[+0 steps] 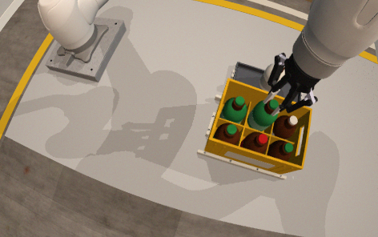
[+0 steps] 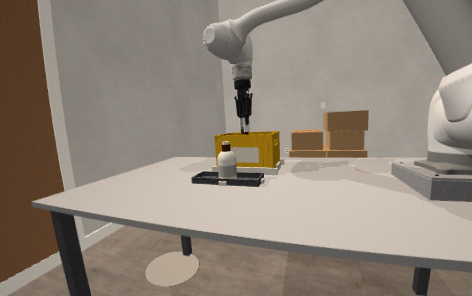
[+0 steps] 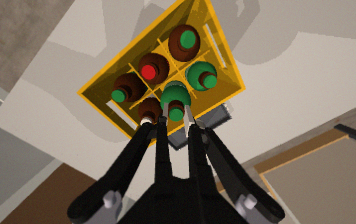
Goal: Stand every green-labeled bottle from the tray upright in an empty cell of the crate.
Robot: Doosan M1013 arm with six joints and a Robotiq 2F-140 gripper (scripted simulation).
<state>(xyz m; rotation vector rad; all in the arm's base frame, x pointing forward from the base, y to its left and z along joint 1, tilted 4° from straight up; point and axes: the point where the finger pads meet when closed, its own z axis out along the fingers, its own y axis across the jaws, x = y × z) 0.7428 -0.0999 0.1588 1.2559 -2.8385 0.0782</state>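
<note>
Now: hand 130 mm above the yellow crate and 40 mm to the left of it. From my hand the other things lie so: red-capped bottle 130 mm below, 90 mm to the right; then brown bottle 130 mm below, 80 mm ahead; then white-labeled bottle 180 mm to the left, 130 mm below, 20 mm ahead.
</note>
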